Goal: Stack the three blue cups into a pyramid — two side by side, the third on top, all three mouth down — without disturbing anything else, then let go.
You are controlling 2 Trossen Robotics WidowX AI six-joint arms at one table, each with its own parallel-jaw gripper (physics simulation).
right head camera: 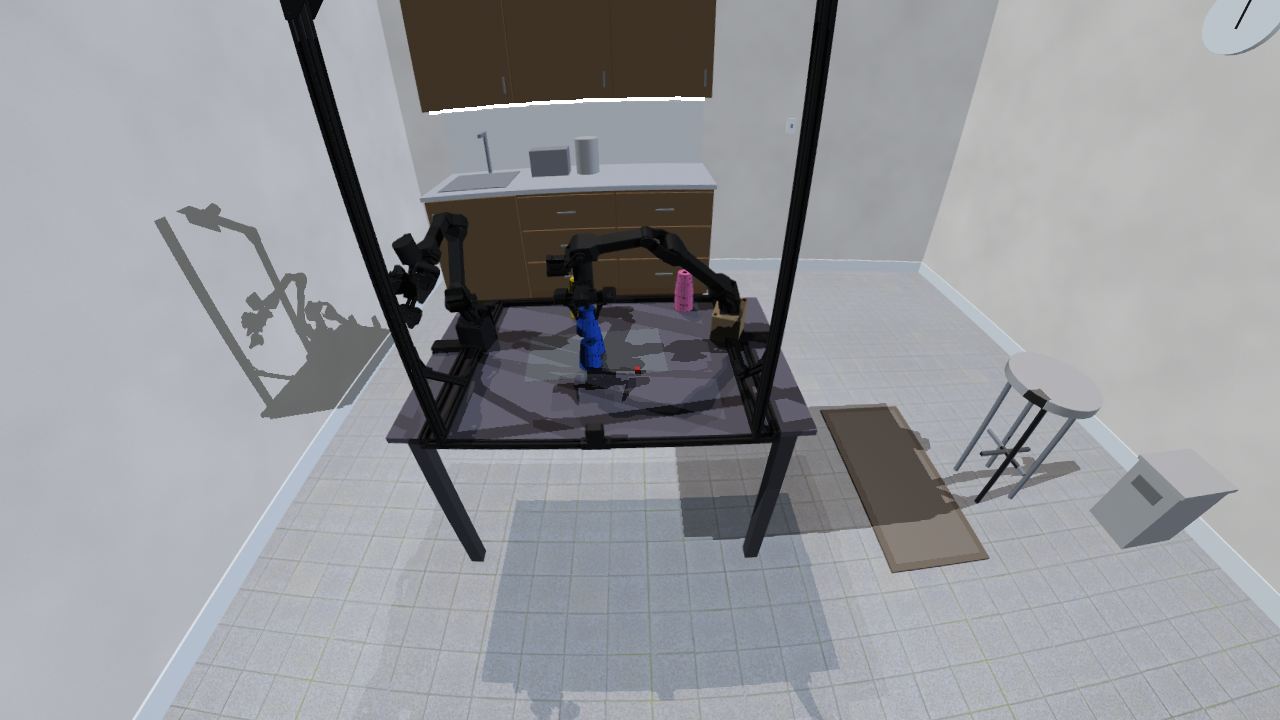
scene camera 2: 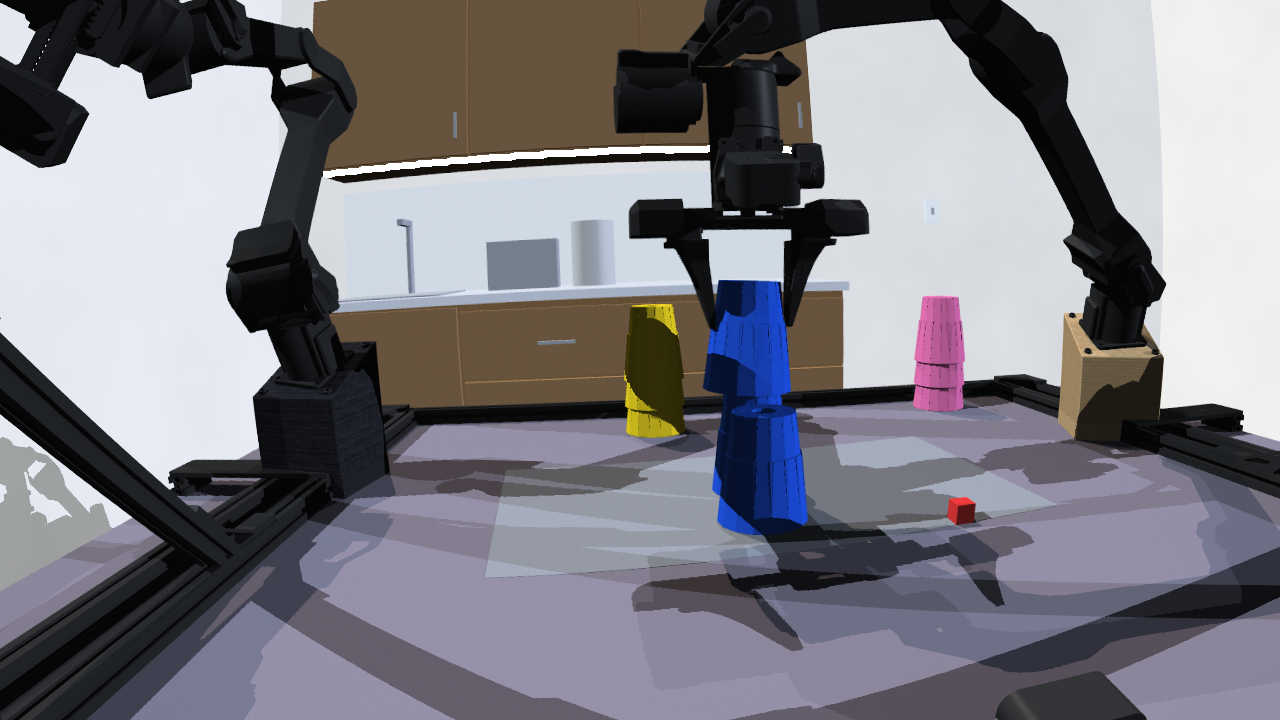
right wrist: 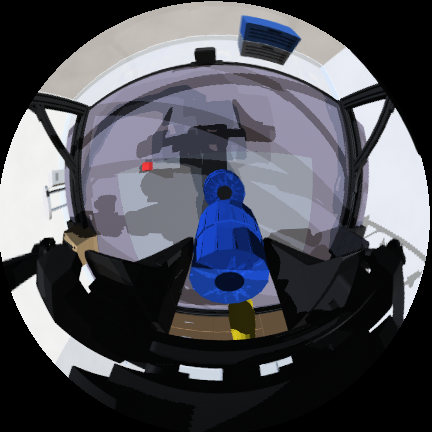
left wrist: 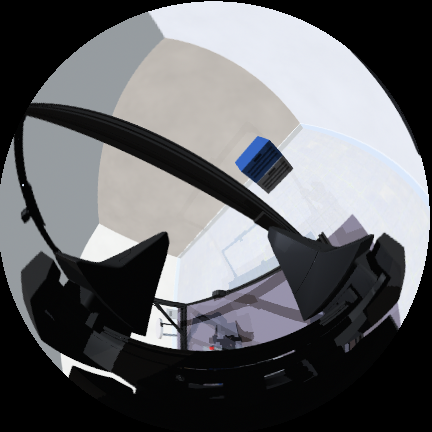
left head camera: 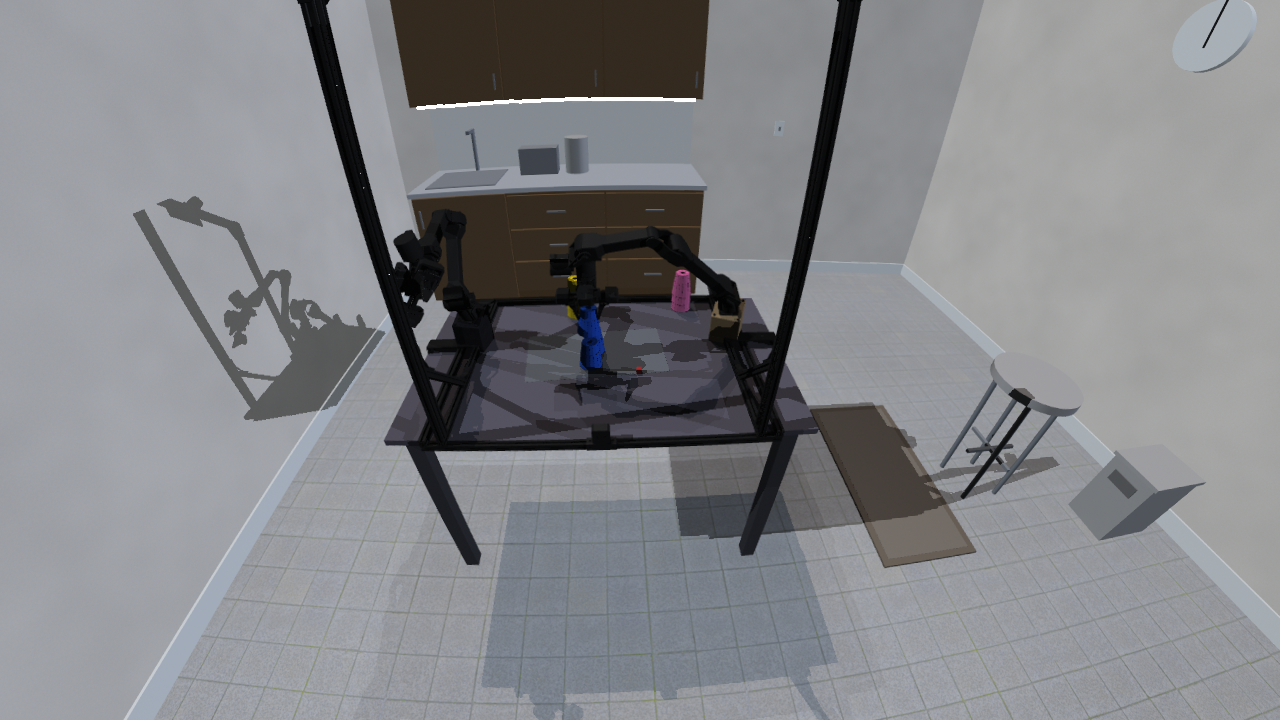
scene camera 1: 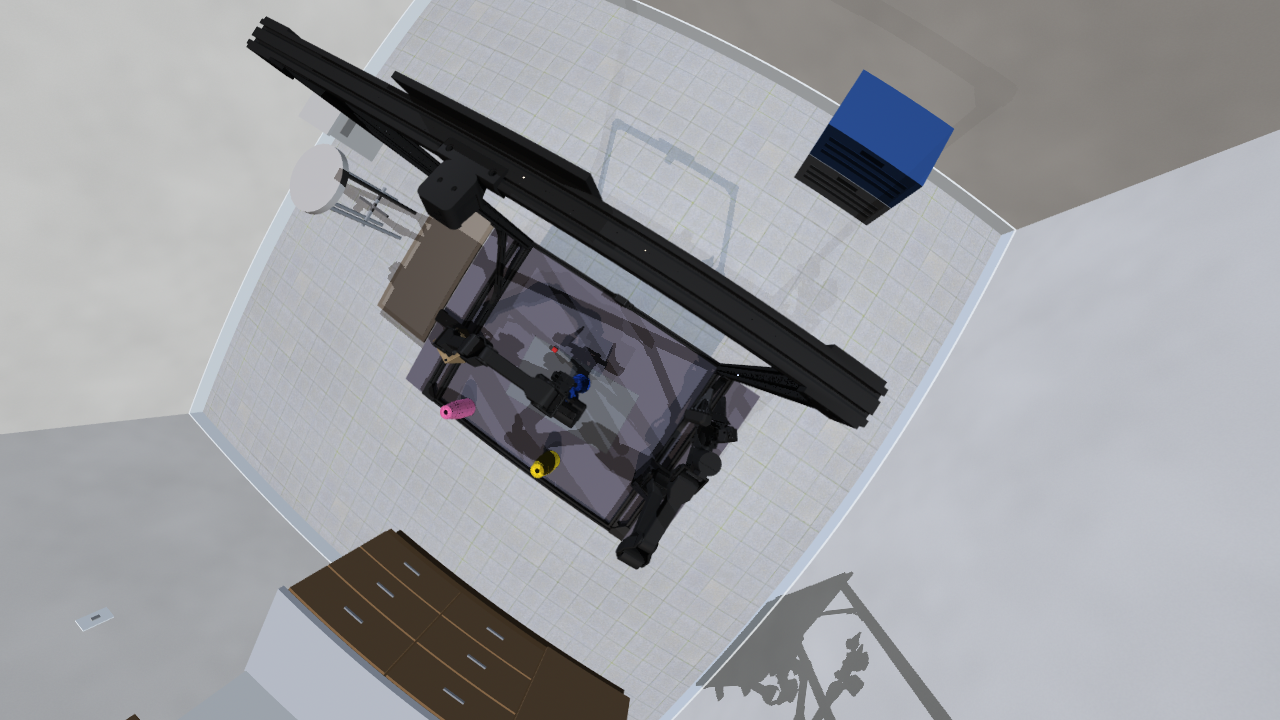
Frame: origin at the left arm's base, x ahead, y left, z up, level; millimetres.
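Seen in the pictures: left gripper, between the fingertips: (right head camera: 415, 315) (left wrist: 219, 234) (left head camera: 419, 314) (scene camera 1: 718, 392); right gripper, between the fingertips: (right head camera: 587, 319) (scene camera 2: 751, 327) (right wrist: 228, 242) (left head camera: 588, 319); left arm's base, origin of its link: (right head camera: 472, 315) (scene camera 2: 314, 368) (right wrist: 363, 257) (left head camera: 469, 314) (scene camera 1: 650, 485); right arm's base, origin of its link: (right head camera: 729, 307) (scene camera 2: 1111, 333) (left head camera: 728, 307).
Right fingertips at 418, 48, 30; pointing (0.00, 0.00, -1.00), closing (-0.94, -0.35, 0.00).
Pixels of each thing's top centre, then the offset from my right fingertips to it, as dx, dy, dz. "*": a spot on its surface instead. Level surfaces: height alone.
- pale mat, height of its surface: dz -148
- second blue cup, centre of its top: (scene camera 2: 765, 411) (right wrist: 223, 188) (left head camera: 590, 342) (right head camera: 588, 342) (scene camera 1: 575, 383) +16, -35, -60
- third blue cup, a spot on its surface: (scene camera 2: 718, 456) * -34, +27, -115
- pink cup stack, centre of its top: (scene camera 2: 939, 296) (right head camera: 685, 271) (left head camera: 682, 272) (scene camera 1: 444, 413) +209, +415, +4
- red cube, centre of its top: (scene camera 2: 962, 501) (right wrist: 144, 165) (left head camera: 639, 368) +173, -26, -132
My right gripper (scene camera 2: 751, 324) (right wrist: 228, 242) is shut on a blue cup (scene camera 2: 750, 358) (right wrist: 206, 284), mouth down, high over the pale mat (scene camera 2: 554, 537). A second blue cup (scene camera 2: 762, 474) (right wrist: 224, 180) stands mouth down in front. The third blue cup (scene camera 2: 718, 456) stands close behind it, mostly hidden, in scene camera 2. The held cup's lower rim is above the rear cup's top; whether they touch is unclear. My left gripper (left wrist: 219, 234) is open and empty, raised away from the cups at the left of the head views.
A yellow cup stack (scene camera 2: 653, 385) (scene camera 1: 544, 463) stands behind the blue cups. A pink cup stack (scene camera 2: 939, 353) (left head camera: 681, 293) (right head camera: 683, 293) (scene camera 1: 458, 409) is at the back right of scene camera 2. A red cube (scene camera 2: 960, 510) (left head camera: 639, 369) (right wrist: 147, 166) lies near the mat's edge.
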